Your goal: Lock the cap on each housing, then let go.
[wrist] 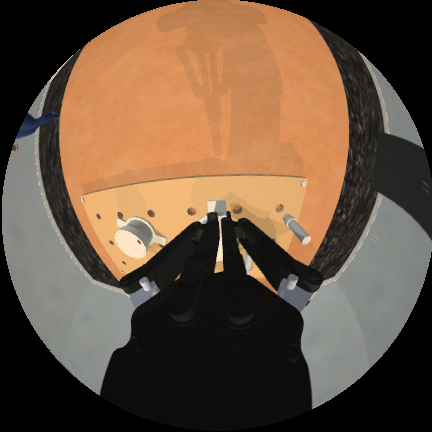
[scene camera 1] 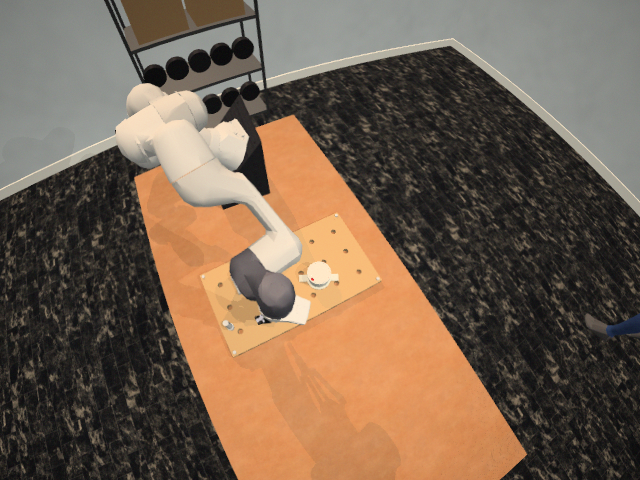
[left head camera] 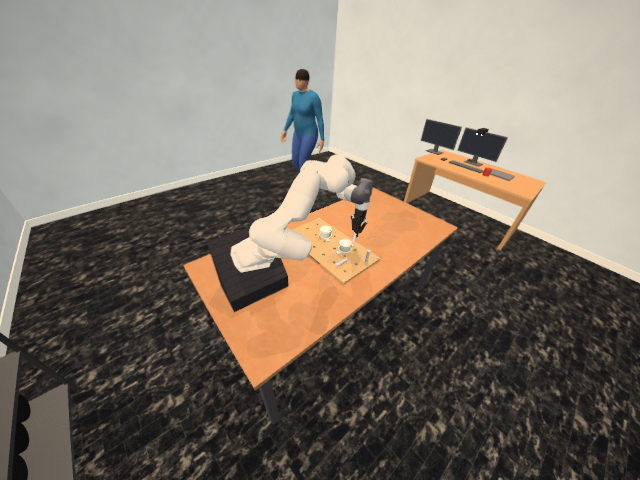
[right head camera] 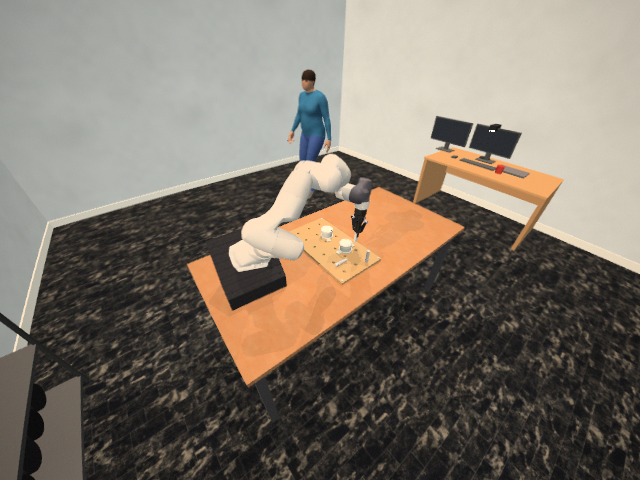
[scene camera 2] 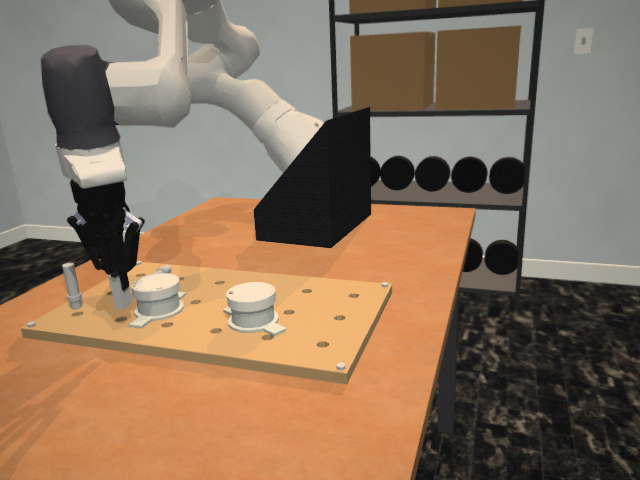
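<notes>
Two round white caps sit on grey-white housings on the tan pegboard (scene camera 2: pixel 289 352) (scene camera 1: pixel 328 248). One cap (scene camera 2: pixel 251 296) (scene camera 1: pixel 318 272) (wrist: pixel 131 244) bears a small red mark; its housing (scene camera 2: pixel 253 316) has flat side tabs. The other cap (scene camera 2: pixel 156 285) (left head camera: pixel 345 242) is on the second housing (scene camera 2: pixel 157 306), which is mostly hidden behind the fingers in the wrist view and under the arm in scene camera 1. My gripper (scene camera 2: pixel 121 295) (wrist: pixel 221 207) (left head camera: pixel 355 237) is shut and empty, pointing down, its grey tips low beside the second housing. Whether either cap is locked I cannot tell.
A grey peg (scene camera 2: pixel 72 286) (wrist: pixel 297 230) (scene camera 1: pixel 227 324) stands near the board's end. Another peg (left head camera: pixel 341 262) (right head camera: pixel 341 262) lies on the board. The black robot base block (scene camera 2: pixel 310 206) stands on the table. A person (left head camera: pixel 305 116) is beyond the table.
</notes>
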